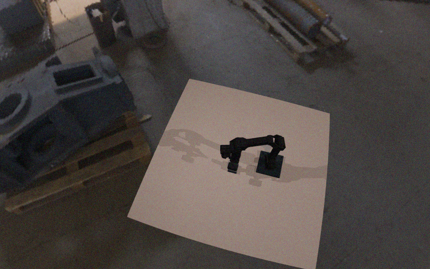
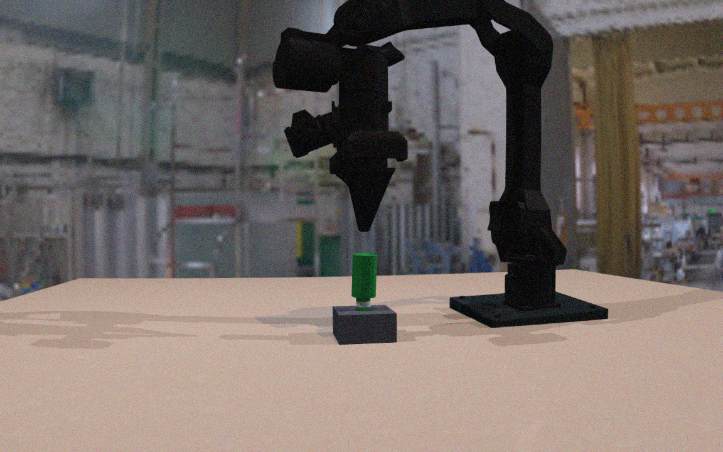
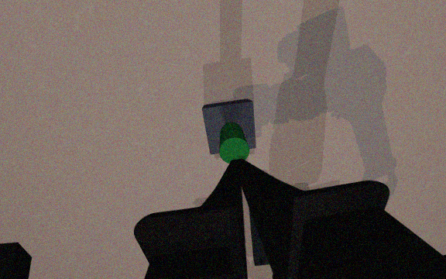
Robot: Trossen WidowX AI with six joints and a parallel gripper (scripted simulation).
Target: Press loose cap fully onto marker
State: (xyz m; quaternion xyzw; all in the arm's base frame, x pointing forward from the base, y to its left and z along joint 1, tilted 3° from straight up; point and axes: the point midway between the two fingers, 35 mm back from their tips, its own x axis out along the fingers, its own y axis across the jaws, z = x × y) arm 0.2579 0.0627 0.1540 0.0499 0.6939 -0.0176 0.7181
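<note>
My gripper tip is 5 cm above the green cap. Round my gripper tip: dark grey holder block: 11 cm below; green marker: 6 cm below.
</note>
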